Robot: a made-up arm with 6 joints.
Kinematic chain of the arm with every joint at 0, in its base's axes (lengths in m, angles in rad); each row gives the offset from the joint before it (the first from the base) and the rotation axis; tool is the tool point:
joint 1: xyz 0 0 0.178 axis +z
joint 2: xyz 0 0.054 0 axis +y
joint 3: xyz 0 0 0.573 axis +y
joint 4: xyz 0 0 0.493 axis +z
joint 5: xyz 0 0 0 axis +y
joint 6: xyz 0 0 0.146 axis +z
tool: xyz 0 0 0
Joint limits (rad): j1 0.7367..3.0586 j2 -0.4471..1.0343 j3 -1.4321..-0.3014 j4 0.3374..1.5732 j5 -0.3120..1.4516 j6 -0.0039..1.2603
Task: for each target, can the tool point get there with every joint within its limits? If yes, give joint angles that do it. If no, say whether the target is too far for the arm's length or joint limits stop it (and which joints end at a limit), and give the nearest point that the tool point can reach.
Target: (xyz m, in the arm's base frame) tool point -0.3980 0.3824 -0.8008
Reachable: no: joint limits stop it (at a limit: joint 1, joint 2, joint 3, joint 4, joint 5) | nearest point -0.6773 -0.3457 0.5394 | short by 1.551 m
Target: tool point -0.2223 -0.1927 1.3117
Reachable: yes | joints 0.9330 0.0281 -0.5535 0.4810 0.1471 0.1602
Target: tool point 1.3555 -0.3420 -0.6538
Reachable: no: too far | nearest point 0.8125 -0.2050 0.4626 | short by 1.249 m
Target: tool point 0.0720 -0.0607 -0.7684
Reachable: no: joint limits stop it (at a limit: joint 2, joint 3, joint 4, joint 5) | nearest point 0.6407 -0.5401 0.4626 | short by 1.438 m
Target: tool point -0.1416 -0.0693 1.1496
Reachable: yes | joints 1.6526 0.5335 -1.2637 1.0041 0.8527 0.4781
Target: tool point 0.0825 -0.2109 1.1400
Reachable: yes | joints 2.6913 0.4272 -1.2072 1.3445 0.7789 0.7125
